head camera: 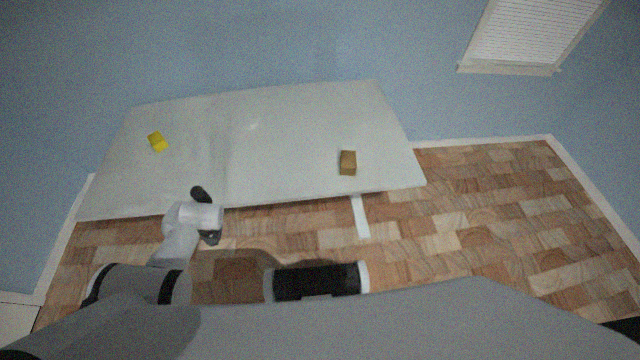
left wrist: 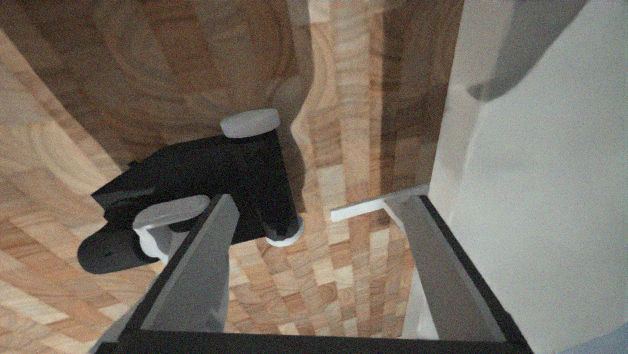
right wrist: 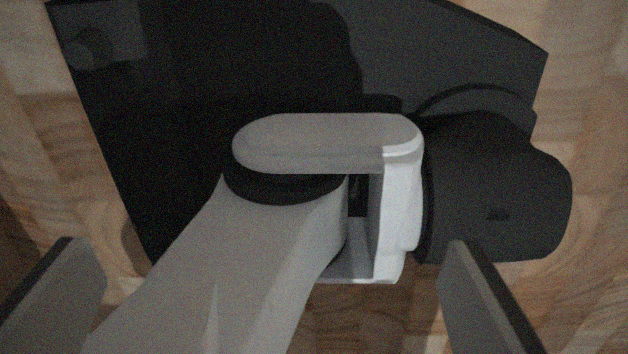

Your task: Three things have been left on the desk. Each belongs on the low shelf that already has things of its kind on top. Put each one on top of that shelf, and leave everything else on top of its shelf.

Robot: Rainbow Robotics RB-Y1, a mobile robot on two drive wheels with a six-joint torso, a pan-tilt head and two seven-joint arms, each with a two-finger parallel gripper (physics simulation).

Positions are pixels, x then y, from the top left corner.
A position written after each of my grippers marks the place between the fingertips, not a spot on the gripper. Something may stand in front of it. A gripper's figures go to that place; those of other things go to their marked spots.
My left gripper [left wrist: 318, 204] is 0.11 m from the lens. A white desk [left wrist: 523, 174] is 0.19 m from the lens.
